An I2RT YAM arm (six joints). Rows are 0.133 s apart.
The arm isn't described. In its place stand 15 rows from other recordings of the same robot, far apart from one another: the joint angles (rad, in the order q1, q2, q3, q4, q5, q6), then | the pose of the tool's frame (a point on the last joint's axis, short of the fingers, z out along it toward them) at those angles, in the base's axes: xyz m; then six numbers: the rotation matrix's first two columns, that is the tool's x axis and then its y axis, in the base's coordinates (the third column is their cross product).
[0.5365, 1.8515, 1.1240, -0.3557, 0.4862, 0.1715] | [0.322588, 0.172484, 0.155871, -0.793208, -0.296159, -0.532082, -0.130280, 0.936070, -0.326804]
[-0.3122, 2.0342, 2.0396, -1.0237, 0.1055, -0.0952] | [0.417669, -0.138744, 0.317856, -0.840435, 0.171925, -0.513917, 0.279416, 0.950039, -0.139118]
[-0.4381, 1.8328, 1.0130, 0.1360, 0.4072, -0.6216] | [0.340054, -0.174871, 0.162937, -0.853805, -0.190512, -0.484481, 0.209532, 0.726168, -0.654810]
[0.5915, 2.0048, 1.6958, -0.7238, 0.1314, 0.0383] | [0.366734, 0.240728, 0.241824, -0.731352, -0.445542, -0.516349, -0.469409, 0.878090, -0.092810]
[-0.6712, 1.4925, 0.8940, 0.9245, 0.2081, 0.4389] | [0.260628, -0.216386, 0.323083, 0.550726, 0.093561, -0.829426, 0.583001, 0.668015, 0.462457]
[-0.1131, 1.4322, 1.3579, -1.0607, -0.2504, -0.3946] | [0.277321, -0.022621, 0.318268, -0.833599, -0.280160, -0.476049, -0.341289, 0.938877, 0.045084]
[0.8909, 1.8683, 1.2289, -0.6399, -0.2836, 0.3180] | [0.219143, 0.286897, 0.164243, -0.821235, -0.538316, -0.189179, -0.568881, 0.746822, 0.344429]
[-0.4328, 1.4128, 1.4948, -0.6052, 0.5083, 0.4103] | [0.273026, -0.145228, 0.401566, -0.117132, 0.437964, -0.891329, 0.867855, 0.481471, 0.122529]
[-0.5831, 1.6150, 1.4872, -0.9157, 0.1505, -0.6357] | [0.278594, -0.190157, 0.311163, -0.941079, -0.082488, -0.327973, 0.060414, 0.913192, -0.403027]
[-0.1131, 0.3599, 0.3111, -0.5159, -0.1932, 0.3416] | [0.112625, -0.005913, 0.196156, -0.517902, 0.389702, -0.761518, 0.130647, 0.915796, 0.379801]
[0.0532, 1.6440, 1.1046, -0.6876, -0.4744, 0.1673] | [0.314645, 0.033041, 0.202954, -0.960504, 0.097194, -0.260741, -0.041696, 0.876169, 0.480197]
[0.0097, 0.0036, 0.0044, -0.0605, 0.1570, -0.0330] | [0.109968, -0.004500, 0.168135, -0.064463, -0.033215, -0.997367, 0.144441, 0.988611, -0.042259]
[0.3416, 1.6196, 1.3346, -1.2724, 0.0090, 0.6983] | [0.269897, 0.095619, 0.256295, -0.936908, 0.349208, -0.016046, 0.349227, 0.937037, 0.001720]
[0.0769, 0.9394, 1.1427, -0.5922, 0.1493, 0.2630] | [0.192892, 0.009552, 0.393427, -0.349124, 0.230948, -0.908172, 0.157441, 0.969834, 0.186104]
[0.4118, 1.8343, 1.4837, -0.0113, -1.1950, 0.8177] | [0.372450, 0.198813, 0.309765, -0.910711, -0.105584, -0.399320, -0.408982, 0.095266, 0.907556]
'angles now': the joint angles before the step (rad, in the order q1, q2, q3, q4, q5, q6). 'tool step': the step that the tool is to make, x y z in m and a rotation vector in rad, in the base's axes. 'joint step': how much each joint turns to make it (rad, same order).
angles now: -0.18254, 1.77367, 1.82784, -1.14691, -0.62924, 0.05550
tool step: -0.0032, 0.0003, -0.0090, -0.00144, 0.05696, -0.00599
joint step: 0.00028, 0.00001, -0.02587, -0.02950, 0.01330, 0.00065
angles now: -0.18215, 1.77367, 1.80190, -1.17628, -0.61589, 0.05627
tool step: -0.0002, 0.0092, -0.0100, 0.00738, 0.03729, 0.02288
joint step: 0.02523, 0.00005, -0.03486, -0.00129, 0.00002, 0.00312
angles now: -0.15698, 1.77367, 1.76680, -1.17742, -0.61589, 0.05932
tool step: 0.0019, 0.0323, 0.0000, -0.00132, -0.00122, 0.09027
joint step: 0.09050, 0.00007, -0.00001, 0.00128, 0.00118, -0.00028
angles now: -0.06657, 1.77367, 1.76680, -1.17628, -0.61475, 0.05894
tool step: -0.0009, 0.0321, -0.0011, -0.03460, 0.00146, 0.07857
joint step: 0.09278, 0.00001, -0.00154, 0.00084, 0.03741, 0.00009
